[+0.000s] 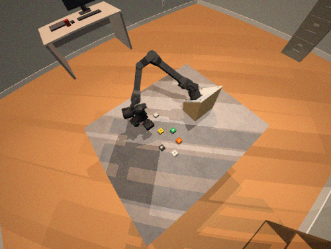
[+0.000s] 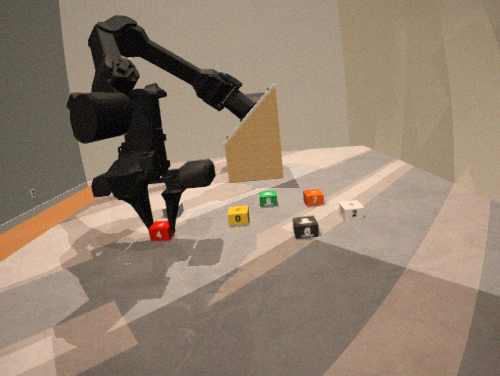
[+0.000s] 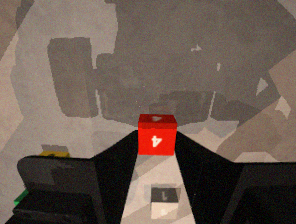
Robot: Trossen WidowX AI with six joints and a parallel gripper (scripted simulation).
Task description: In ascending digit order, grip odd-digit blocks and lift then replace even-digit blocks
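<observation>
My gripper tip is now right at the red block. From my gripper tip the other things lie so: green block (120 mm behind, 170 mm to the left); yellow block (50 mm behind, 120 mm to the left); grey block (100 mm behind, 10 mm to the right).
</observation>
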